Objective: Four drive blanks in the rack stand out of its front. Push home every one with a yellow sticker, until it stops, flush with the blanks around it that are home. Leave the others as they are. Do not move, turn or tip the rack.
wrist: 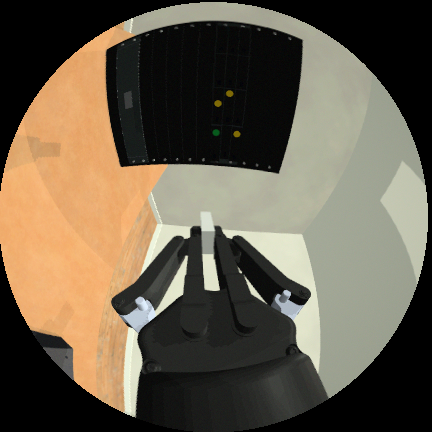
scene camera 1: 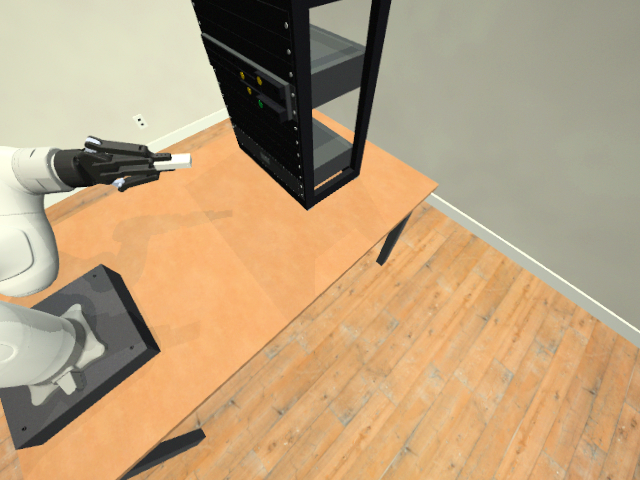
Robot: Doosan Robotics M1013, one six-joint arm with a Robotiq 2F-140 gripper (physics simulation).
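The black rack [scene camera 1: 301, 129] [wrist: 170, 90] stands upright on the table; the wrist view shows its front sideways. A yellow-stickered blank [scene camera 1: 259, 81] [wrist: 236, 134] stands out directly above the green-stickered blank [scene camera 1: 260, 103] [wrist: 216, 132], which also stands out. Two more yellow-stickered blanks are left of them in the scene view: an upper one [scene camera 1: 242, 75] [wrist: 229, 93] and a lower one [scene camera 1: 249, 90] [wrist: 217, 103]. How far these two stand out is hard to tell. My gripper [scene camera 1: 163, 161] [wrist: 204, 220] is shut, away from the rack front. A white block [scene camera 1: 180, 160] [wrist: 206, 221] projects at its fingertips.
The wooden table [scene camera 1: 217, 289] [wrist: 55, 200] carries the rack and the arm's dark base plate [scene camera 1: 116, 330] [wrist: 60, 355]. A ledge [scene camera 1: 242, 59] runs across the rack front above the stickered blanks. Walls rise behind the rack, and a socket [scene camera 1: 140, 121] is on the left wall.
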